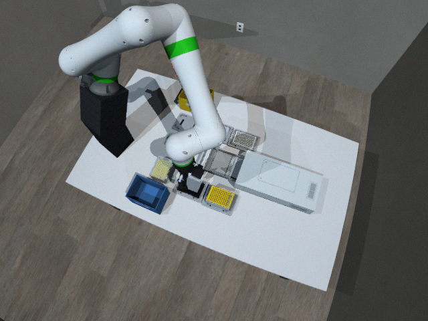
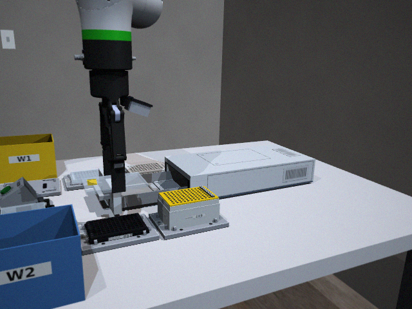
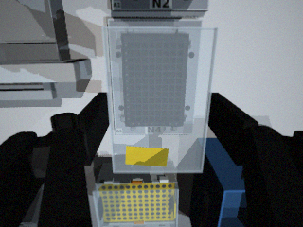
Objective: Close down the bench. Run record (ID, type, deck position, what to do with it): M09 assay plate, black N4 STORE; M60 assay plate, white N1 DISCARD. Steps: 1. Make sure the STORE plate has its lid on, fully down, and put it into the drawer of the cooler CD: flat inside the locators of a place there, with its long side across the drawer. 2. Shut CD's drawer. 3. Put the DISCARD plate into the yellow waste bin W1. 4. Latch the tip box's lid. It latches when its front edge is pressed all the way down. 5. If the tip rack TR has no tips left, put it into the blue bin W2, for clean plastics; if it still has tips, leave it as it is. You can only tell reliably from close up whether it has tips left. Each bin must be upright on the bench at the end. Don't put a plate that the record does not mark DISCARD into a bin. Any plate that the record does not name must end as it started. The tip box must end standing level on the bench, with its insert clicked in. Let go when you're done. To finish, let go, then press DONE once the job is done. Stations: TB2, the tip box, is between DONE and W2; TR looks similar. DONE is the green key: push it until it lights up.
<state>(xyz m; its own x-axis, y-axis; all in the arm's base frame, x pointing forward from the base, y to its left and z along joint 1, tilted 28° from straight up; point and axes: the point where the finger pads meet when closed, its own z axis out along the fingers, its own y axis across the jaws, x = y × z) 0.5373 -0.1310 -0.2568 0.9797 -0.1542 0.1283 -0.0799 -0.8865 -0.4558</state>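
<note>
The black plate lies 130 mm below my hand. From my hand the other things lie so: yellow insert: 180 mm behind, 100 mm below, 40 mm to the left; then blue bin W2: 190 mm behind, 120 mm to the right, 110 mm below; then yellow-topped tip rack TR: 160 mm ahead, 90 mm below, 20 mm to the right.
</note>
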